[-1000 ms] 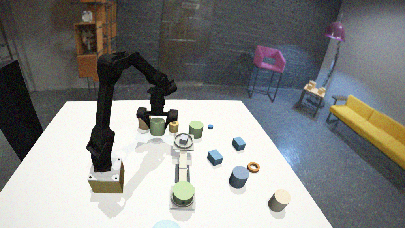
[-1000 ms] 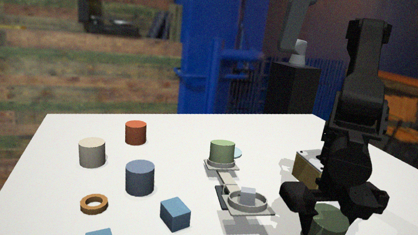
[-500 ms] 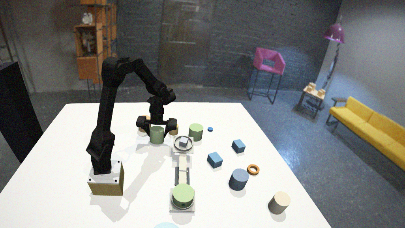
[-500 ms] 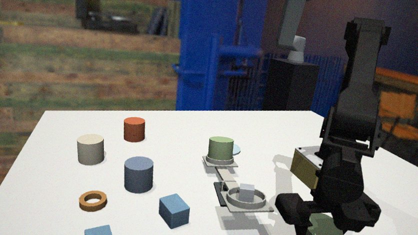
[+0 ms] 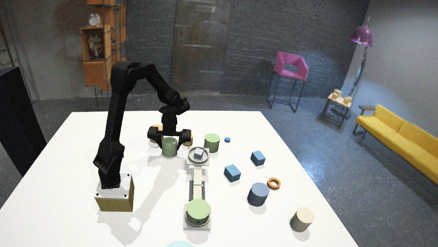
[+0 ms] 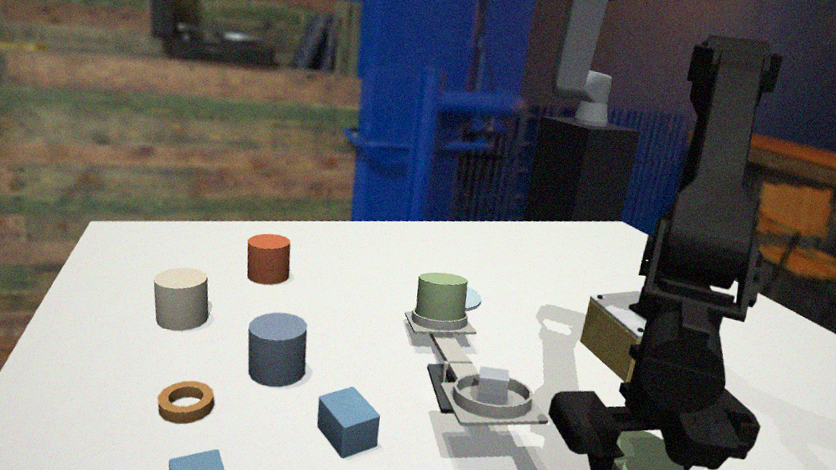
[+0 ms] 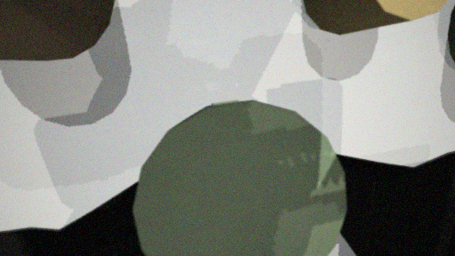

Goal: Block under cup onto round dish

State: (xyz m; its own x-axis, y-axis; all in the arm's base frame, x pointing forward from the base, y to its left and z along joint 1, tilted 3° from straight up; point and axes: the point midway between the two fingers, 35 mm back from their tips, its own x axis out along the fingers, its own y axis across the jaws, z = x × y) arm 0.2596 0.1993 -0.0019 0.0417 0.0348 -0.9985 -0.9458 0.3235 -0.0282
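My gripper tip is 47 cm to the left of the pale blue round dish, 8 cm past it and 2 cm above it. Round my gripper tip: blue-grey cylinder: 34 cm to the right, 24 cm ahead, 1 cm above; then blue disc: 31 cm ahead, 3 cm to the left, 2 cm below; then tan cylinder: 13 cm to the left, 6 cm behind, 1 cm above.
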